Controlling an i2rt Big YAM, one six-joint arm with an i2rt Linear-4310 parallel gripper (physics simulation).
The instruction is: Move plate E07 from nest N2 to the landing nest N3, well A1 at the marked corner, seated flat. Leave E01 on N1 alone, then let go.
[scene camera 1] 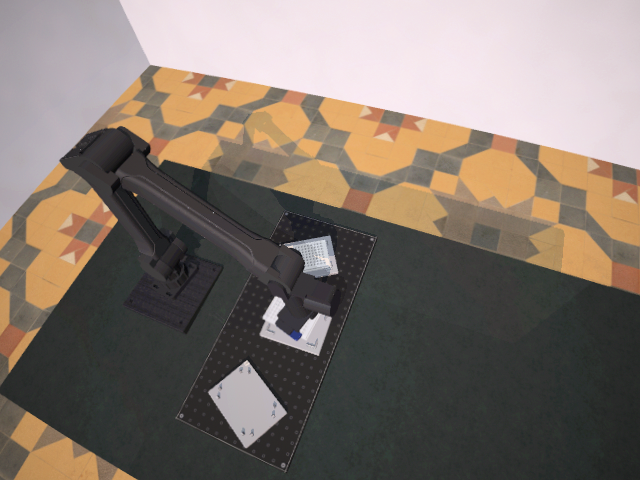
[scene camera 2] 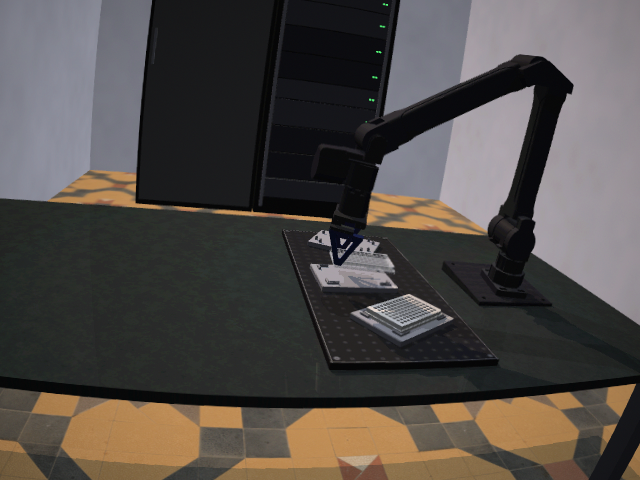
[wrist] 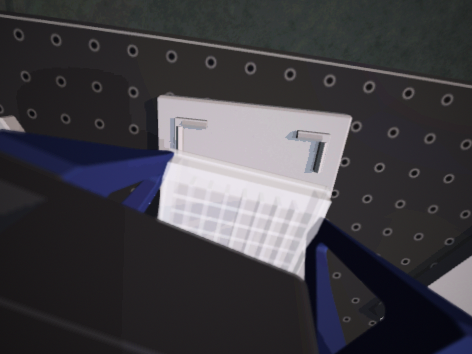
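Observation:
Plate E07 (scene camera 1: 272,308) (scene camera 2: 374,261) (wrist: 240,215), white with a grid of wells, is between the blue fingers of my gripper (scene camera 1: 295,330) (scene camera 2: 342,255) (wrist: 244,195), which is shut on it. The plate is raised above nest N2 (scene camera 1: 289,343) (scene camera 2: 330,274) (wrist: 250,125) and turned slightly against it; two corner brackets of N2 show in the wrist view. Nest N3 (scene camera 1: 247,403) (scene camera 2: 321,241) (wrist: 457,287) has no plate on it. Plate E01 (scene camera 1: 314,254) (scene camera 2: 405,311) sits on nest N1 (scene camera 1: 333,268) (scene camera 2: 379,329). The gripper body hides part of E07. I cannot make out well A1 or the corner mark.
The nests stand on a black perforated board (scene camera 1: 217,356) (scene camera 2: 341,330) (wrist: 400,115) on the dark green table (scene camera 1: 439,361) (scene camera 2: 180,310). The arm's base plate (scene camera 1: 155,310) (scene camera 2: 465,284) is beside the board. A dark server cabinet (scene camera 2: 206,103) stands behind the table.

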